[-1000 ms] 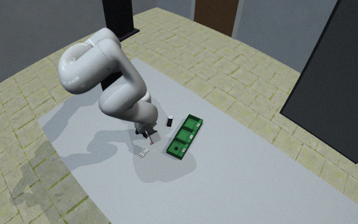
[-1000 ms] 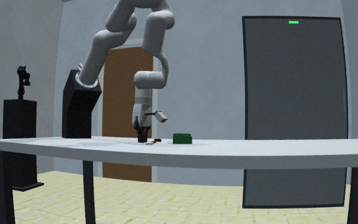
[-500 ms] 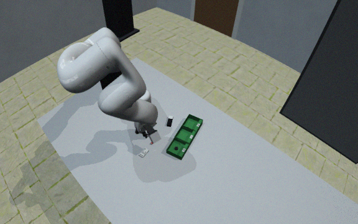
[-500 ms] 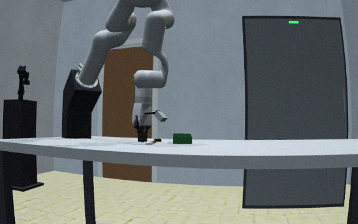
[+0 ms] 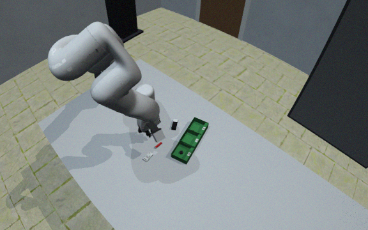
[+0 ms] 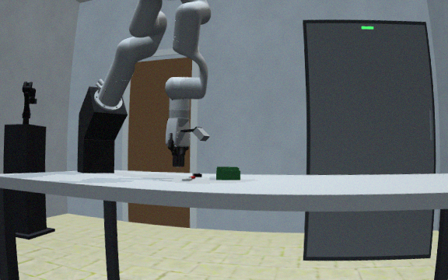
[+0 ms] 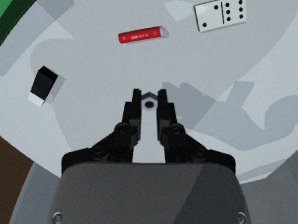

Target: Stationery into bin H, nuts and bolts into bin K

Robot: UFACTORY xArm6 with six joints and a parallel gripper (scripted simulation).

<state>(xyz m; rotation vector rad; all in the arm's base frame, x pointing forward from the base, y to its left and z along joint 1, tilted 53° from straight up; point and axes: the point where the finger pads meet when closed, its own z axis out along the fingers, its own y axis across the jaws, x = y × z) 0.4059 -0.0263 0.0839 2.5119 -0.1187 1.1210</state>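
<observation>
The black nut lies 17 cm ahead of my hand, 5 cm below it and 3 cm to the left of it. The rest, counted from my hand: red stick: 6 cm below, 5 cm ahead, 1 cm to the right; green three-compartment bin: 17 cm ahead, 11 cm to the left, 4 cm below; white domino: 9 cm to the right, 6 cm below, 5 cm ahead.
</observation>
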